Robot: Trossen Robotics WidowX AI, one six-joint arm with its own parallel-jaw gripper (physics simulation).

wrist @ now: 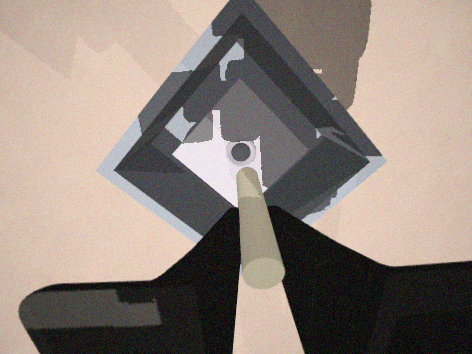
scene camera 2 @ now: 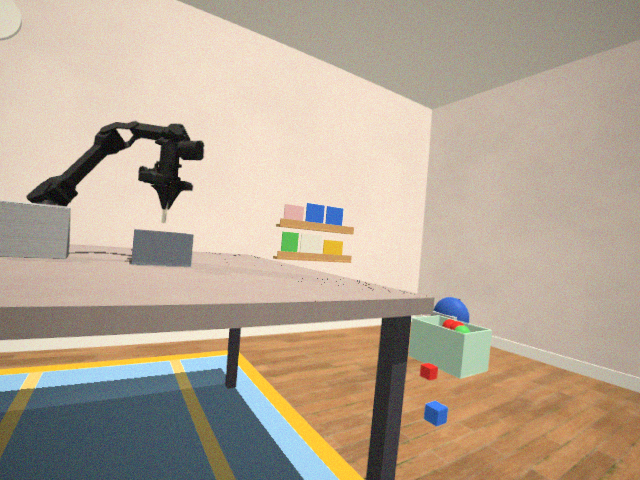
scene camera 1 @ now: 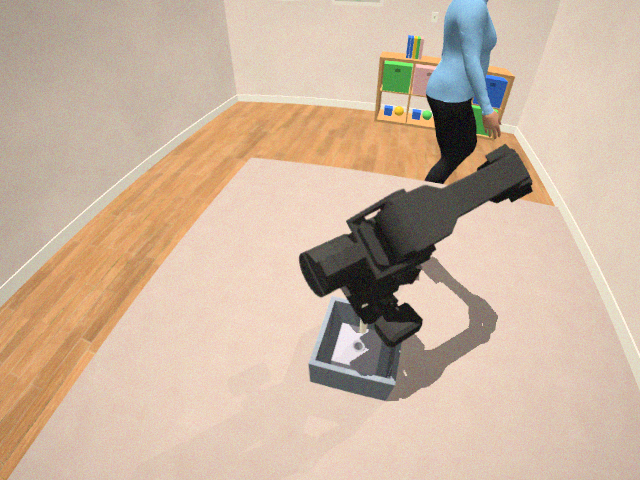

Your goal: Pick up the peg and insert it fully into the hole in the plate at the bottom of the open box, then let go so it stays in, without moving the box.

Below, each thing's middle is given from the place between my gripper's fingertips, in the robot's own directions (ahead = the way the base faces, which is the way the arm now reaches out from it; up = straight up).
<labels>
My hand is 12 cm above the blue-grey box (scene camera 1: 379, 386). From my hand the other things lie so: cream peg (wrist: 262, 268): right at my hand; grey plate (scene camera 1: 356, 351): 13 cm below.
</labels>
